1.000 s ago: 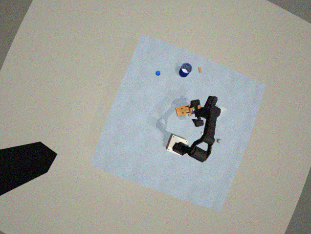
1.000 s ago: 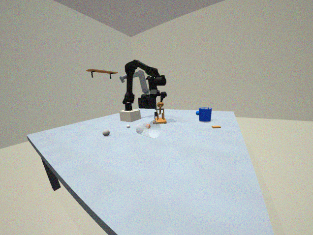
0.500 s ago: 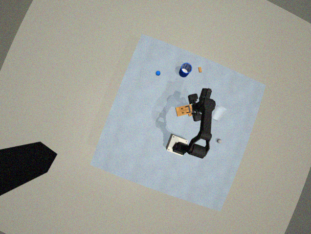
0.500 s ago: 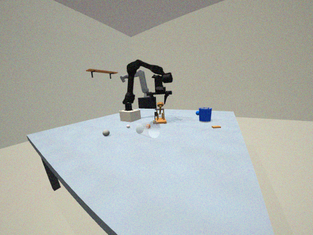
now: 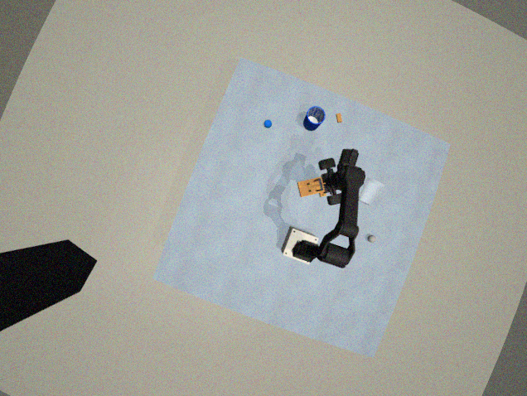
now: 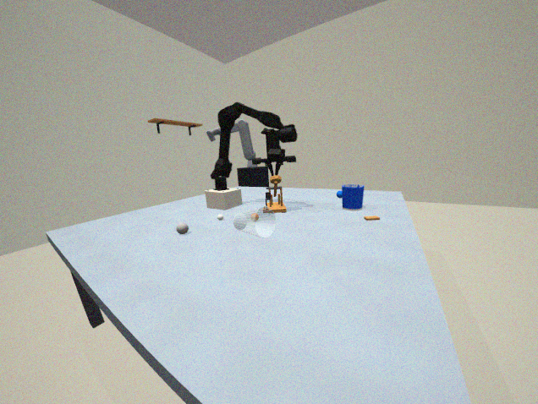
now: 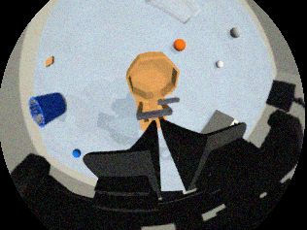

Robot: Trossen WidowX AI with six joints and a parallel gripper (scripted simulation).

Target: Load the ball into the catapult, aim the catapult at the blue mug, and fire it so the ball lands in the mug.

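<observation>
The wooden catapult is 2 cm to the right of my gripper tip and 7 cm below it. From my gripper tip the other things lie so: orange ball: 3 cm ahead, 17 cm to the right, 12 cm below; then blue mug: 28 cm ahead, 20 cm to the left, 11 cm below; then white ball: 10 cm behind, 24 cm to the right, 13 cm below.
</observation>
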